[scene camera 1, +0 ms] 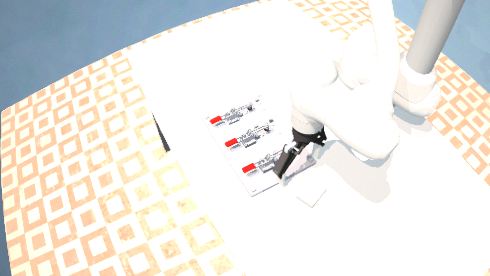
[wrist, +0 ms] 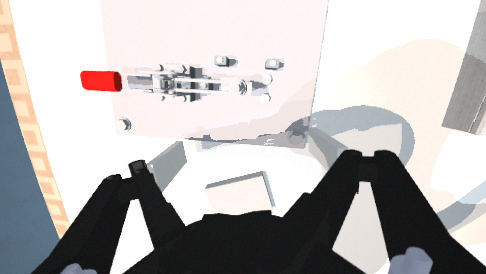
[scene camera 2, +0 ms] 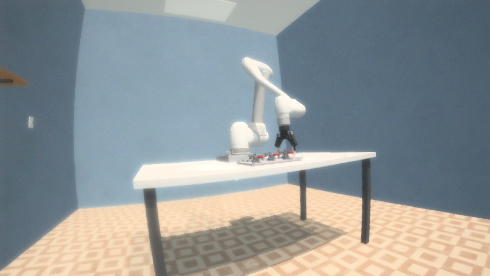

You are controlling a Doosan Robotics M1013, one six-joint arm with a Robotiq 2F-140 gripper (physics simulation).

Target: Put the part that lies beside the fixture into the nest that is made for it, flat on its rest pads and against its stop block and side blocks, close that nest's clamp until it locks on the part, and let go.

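Pixels of known places: gripper, fingertip midpoint: [scene camera 1: 298, 169] [wrist: 245, 145]; arm's base, origin of the base link: [scene camera 1: 353, 86] [scene camera 2: 239, 155].
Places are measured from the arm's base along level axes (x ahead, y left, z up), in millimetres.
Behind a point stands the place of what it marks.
The part, a pale, flat, square plate [scene camera 1: 312, 195] @[z -23, x 437, y 221 mm] [wrist: 240, 192] @[z -24, x 427, y 196 mm], lies on the table beside the fixture plate [scene camera 1: 261, 186] @[z -23, x 535, y 101 mm] [wrist: 150, 30] @[z -24, x 506, y -1 mm]. The fixture carries three clamps in a row with red handles [scene camera 1: 248, 168] @[z 23, x 544, y 51 mm] [wrist: 101, 81] @[z 23, x 536, y 49 mm]. In the wrist view, the nearest clamp's arm [wrist: 200, 86] points towards small blocks [wrist: 221, 60] @[z 0, x 430, y 39 mm] [wrist: 272, 63] @[z 0, x 384, y 45 mm] and round pads [wrist: 266, 79] @[z -18, x 388, y 59 mm]. My gripper [scene camera 1: 298, 167] @[z -13, x 415, y 128 mm] [scene camera 2: 286, 149] @[z -13, x 415, y 128 mm] [wrist: 245, 145] @[z -13, x 415, y 128 mm] is open and empty, low at the fixture's end edge. The part lies apart from the fingers, in front of them in scene view 1. Glare hides fine nest detail.
The two other clamps show by their red handles [scene camera 1: 231, 142] @[z 16, x 526, y -59 mm] [scene camera 1: 215, 120] @[z 13, x 514, y -165 mm] farther along the fixture. The grey robot base plate [wrist: 465, 85] @[z -27, x 166, y 76 mm] stands at the right in the wrist view. The white table [scene camera 2: 200, 172] @[z -39, x 534, y -538 mm] has its edge beyond the handle side.
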